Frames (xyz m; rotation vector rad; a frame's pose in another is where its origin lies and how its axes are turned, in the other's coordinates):
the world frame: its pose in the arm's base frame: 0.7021 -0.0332 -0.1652 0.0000 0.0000 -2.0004
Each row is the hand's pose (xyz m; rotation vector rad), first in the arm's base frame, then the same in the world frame.
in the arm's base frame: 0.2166 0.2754 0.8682 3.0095 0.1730 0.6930
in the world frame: -0.0783 -0.5699 1.0334 -1.3550 -2.4045 -0.4005
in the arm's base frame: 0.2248 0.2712 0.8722 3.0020 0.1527 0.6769
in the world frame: -0.0779 -0.5607 1.0374 -1.3773 -2.4067 -0.4096
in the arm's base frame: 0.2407 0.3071 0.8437 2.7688 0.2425 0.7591
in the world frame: -0.1172 -0.5612 1.0089 -1.2770 -2.4337 -0.7194
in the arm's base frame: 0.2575 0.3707 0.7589 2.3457 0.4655 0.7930
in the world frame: -0.1820 -0.5724 0.9241 -0.9852 -2.5051 -1.2494
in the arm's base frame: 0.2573 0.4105 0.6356 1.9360 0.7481 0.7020
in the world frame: -0.2181 -0.5892 0.8008 0.5280 2.5802 1.6853
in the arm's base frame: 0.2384 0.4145 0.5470 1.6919 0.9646 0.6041
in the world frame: -0.2139 -0.6080 0.7122 0.1283 2.4440 1.7359
